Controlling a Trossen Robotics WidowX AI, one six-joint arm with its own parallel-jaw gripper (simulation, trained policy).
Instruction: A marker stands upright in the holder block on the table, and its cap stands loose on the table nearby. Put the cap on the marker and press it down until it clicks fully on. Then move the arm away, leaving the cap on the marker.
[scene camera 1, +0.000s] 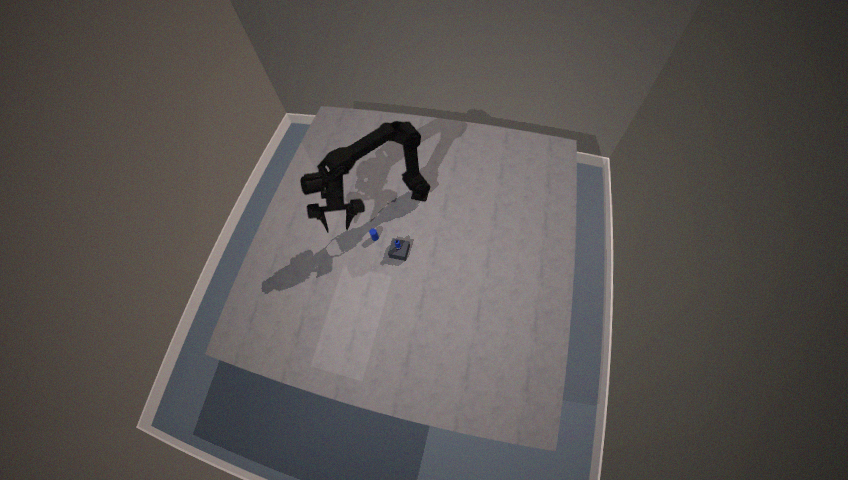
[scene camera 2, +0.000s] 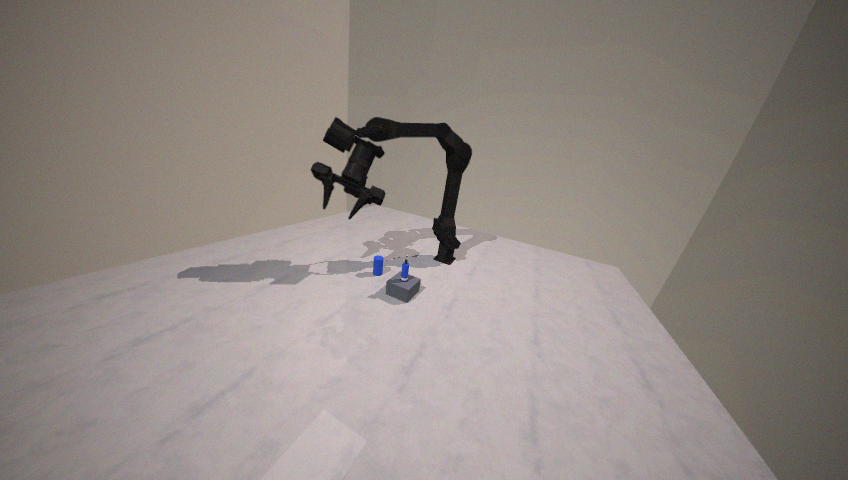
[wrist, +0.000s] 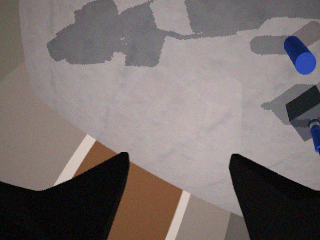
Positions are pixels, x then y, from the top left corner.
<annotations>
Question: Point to my gripper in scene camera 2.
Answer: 336, 214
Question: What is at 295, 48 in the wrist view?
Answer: A blue cap.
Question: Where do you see my gripper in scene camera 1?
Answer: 337, 231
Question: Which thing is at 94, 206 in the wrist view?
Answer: My gripper.
</annotations>
